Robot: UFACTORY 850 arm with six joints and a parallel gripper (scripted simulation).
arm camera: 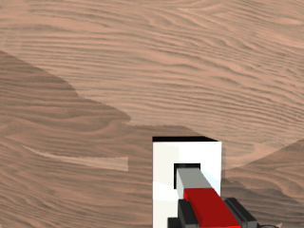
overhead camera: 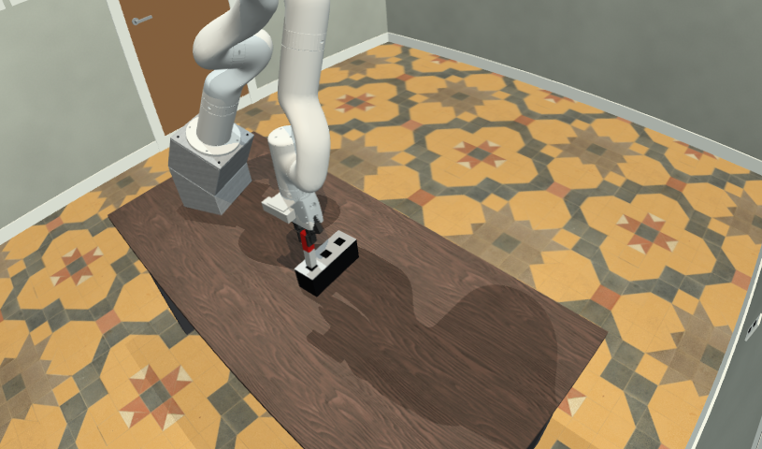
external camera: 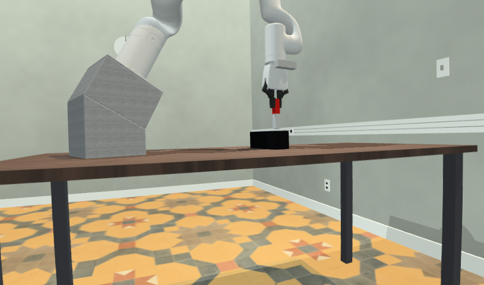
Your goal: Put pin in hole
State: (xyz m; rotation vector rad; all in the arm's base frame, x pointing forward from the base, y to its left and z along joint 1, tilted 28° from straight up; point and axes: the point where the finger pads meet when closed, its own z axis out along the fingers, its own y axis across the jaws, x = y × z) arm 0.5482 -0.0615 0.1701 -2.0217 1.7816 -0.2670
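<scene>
The pin is 2 cm below my hand. Also, from my hand: black block (1 cm behind, 5 cm to the left, 15 cm below).
</scene>
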